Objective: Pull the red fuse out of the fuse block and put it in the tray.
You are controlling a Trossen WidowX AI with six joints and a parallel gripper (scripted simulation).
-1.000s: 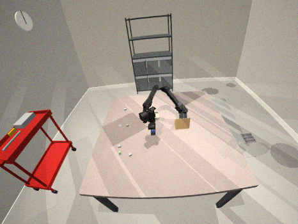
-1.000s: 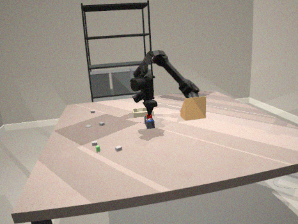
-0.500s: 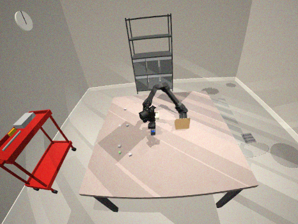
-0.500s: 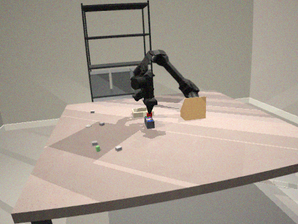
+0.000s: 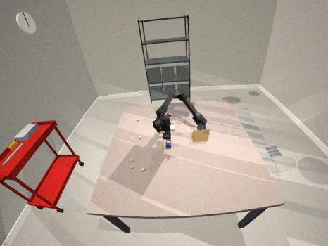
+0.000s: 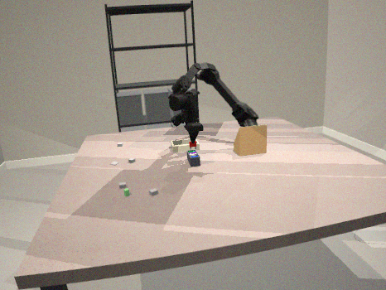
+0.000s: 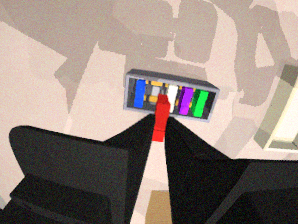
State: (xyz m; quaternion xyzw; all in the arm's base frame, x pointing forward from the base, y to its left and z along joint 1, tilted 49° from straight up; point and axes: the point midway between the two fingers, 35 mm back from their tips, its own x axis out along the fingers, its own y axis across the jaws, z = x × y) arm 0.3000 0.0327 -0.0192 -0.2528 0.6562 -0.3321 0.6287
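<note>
My gripper tip is now 2 cm past the beige tray, 23 cm to the left of it and 9 cm above it. The rest, counted from my gripper tip: red fuse (1 cm below).
</note>
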